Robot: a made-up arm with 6 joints. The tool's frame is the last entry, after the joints.
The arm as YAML. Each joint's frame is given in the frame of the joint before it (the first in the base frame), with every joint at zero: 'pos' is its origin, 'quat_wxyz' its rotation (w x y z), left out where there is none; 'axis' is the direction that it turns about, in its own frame. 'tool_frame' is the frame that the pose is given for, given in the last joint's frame.
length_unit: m
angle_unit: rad
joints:
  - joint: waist
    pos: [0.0, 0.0, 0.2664]
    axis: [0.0, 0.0, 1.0]
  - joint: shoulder
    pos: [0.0, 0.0, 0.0]
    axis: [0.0, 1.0, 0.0]
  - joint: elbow
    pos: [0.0, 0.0, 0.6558]
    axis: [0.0, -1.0, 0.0]
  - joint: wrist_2
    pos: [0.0, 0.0, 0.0]
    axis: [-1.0, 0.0, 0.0]
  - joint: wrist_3
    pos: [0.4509, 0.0, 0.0]
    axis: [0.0, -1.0, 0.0]
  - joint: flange
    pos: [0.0, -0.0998, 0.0]
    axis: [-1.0, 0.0, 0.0]
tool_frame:
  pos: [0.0, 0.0, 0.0]
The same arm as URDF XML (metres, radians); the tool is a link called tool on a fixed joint. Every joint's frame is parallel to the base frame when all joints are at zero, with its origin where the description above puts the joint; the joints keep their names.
<robot name="arm">
  <joint name="waist" type="continuous">
    <parent link="base_link"/>
    <child link="link1"/>
    <origin xyz="0.0000 0.0000 0.2664" rpy="0.0000 0.0000 0.0000"/>
    <axis xyz="0 0 1"/>
  </joint>
  <joint name="shoulder" type="continuous">
    <parent link="link1"/>
    <child link="link2"/>
    <origin xyz="0.0000 0.0000 0.0000" rpy="0.0000 0.0000 0.0000"/>
    <axis xyz="0 1 0"/>
  </joint>
  <joint name="elbow" type="continuous">
    <parent link="link2"/>
    <child link="link3"/>
    <origin xyz="0.0000 0.0000 0.6558" rpy="0.0000 0.0000 0.0000"/>
    <axis xyz="0 -1 0"/>
  </joint>
  <joint name="wrist_2" type="continuous">
    <parent link="link3"/>
    <child link="link4"/>
    <origin xyz="0.0000 0.0000 0.0000" rpy="0.0000 0.0000 0.0000"/>
    <axis xyz="-1 0 0"/>
  </joint>
  <joint name="wrist_3" type="continuous">
    <parent link="link4"/>
    <child link="link5"/>
    <origin xyz="0.4509 0.0000 0.0000" rpy="0.0000 0.0000 0.0000"/>
    <axis xyz="0 -1 0"/>
  </joint>
  <joint name="flange" type="continuous">
    <parent link="link5"/>
    <child link="link6"/>
    <origin xyz="0.0000 -0.0998 0.0000" rpy="0.0000 0.0000 0.0000"/>
    <axis xyz="-1 0 0"/>
  </joint>
  <joint name="tool_joint" type="fixed">
    <parent link="link6"/>
    <child link="tool"/>
    <origin xyz="0.0000 0.0000 0.0000" rpy="0.0000 0.0000 0.0000"/>
  </joint>
  <link name="base_link"/>
  <link name="link1"/>
  <link name="link2"/>
  <link name="link3"/>
  <link name="link4"/>
  <link name="link5"/>
  <link name="link6"/>
  <link name="tool"/>
</robot>

